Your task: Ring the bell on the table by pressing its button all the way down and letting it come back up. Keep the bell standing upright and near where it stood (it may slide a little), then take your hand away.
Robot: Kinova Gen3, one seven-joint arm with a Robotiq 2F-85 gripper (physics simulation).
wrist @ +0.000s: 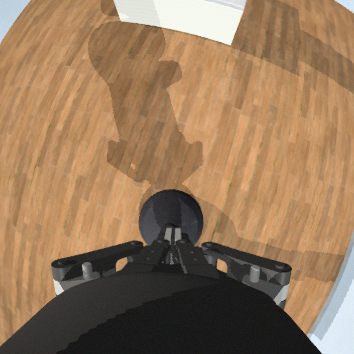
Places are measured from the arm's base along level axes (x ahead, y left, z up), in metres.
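Pixels of known places: gripper, fingertip midpoint: (172, 237).
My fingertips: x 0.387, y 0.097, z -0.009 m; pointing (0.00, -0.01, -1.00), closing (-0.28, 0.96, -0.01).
Behind a point stands the place of what it marks.
The bell (171, 202) {x 0.358, y 0.086, z -0.033 m} shows as a dark, round dome on the wooden table, just below the middle of the wrist view. It looks upright. My gripper (172, 237) {x 0.387, y 0.097, z -0.009 m} is shut with nothing between its fingers. Its fingertips overlap the middle and lower part of the bell in the view and hide the button. I cannot tell whether the tips touch the button or hang just above it.
The wooden table top (280, 165) {x 0.267, y 0.224, z -0.070 m} spreads around the bell. A white block-shaped base (182, 22) {x 0.088, y 0.020, z -0.051 m} stands at the top of the view. Shadows of the arm fall between it and the bell. The table's edge curves along the lower right.
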